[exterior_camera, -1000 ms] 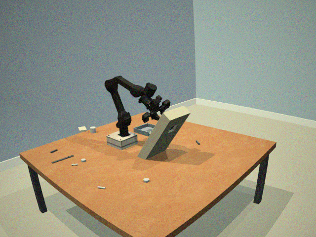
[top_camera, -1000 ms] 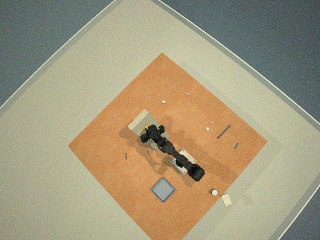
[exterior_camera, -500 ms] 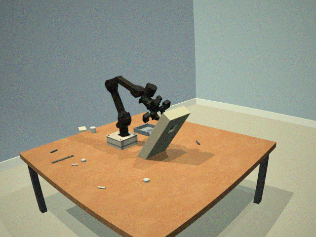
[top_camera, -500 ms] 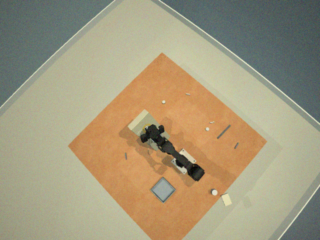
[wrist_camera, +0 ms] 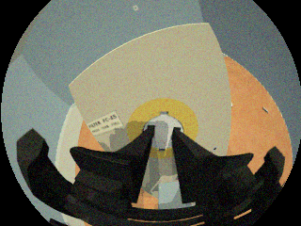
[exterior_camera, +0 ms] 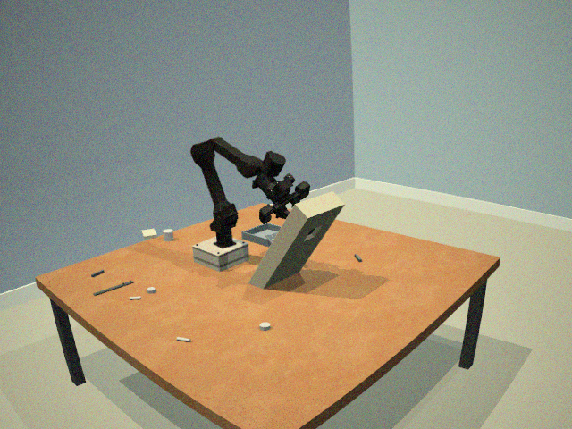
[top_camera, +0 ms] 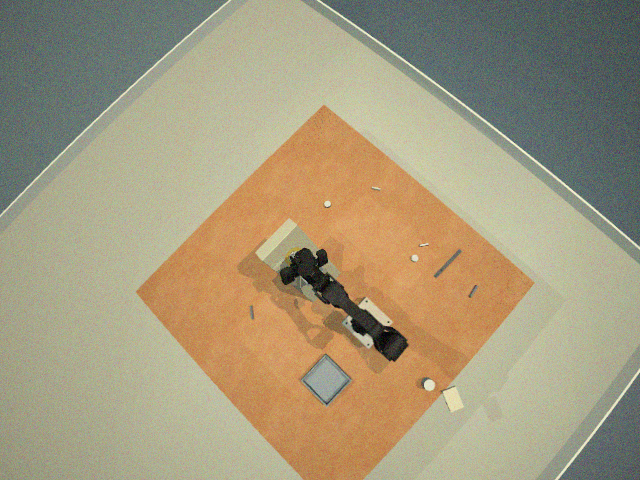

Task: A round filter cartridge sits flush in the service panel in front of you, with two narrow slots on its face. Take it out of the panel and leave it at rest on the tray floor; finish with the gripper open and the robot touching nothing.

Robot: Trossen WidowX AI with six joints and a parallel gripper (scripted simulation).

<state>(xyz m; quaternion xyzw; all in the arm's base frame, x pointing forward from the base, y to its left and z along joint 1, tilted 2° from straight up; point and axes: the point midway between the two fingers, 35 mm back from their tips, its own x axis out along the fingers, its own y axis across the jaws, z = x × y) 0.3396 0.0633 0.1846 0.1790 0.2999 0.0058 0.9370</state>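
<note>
Right now my gripper tip is 1 cm short of the white cartridge and 1 cm above it. Also, from my gripper tip: pale block: 85 cm behind, 22 cm below, 17 cm to the right; then blue-grey tray: 47 cm behind, 22 cm below, 21 cm to the left; then beige service panel: 8 cm below, 4 cm behind, 1 cm to the right.
</note>
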